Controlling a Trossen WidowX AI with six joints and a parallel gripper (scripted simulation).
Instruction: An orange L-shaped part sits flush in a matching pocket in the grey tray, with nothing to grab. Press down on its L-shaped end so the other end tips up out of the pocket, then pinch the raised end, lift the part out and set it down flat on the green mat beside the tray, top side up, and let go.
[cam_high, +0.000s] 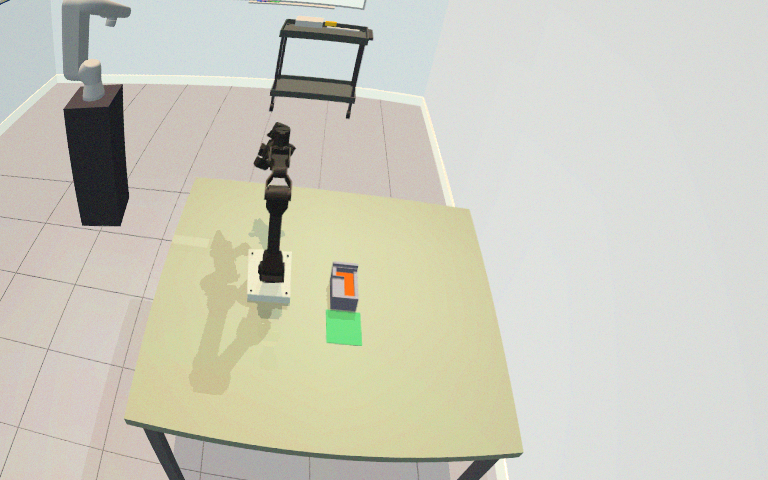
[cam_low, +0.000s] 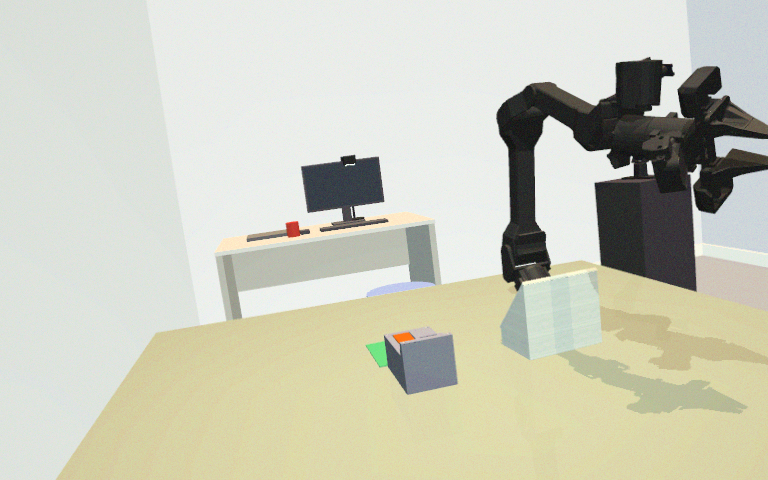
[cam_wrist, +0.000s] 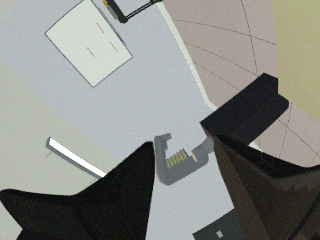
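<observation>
Right now the orange L-shaped part is 47 cm to the right of my gripper tip, 30 cm below it and 30 cm ahead of it. The rest, counted from my gripper tip: green mat (63 cm to the right, 36 cm below, 28 cm ahead).
</observation>
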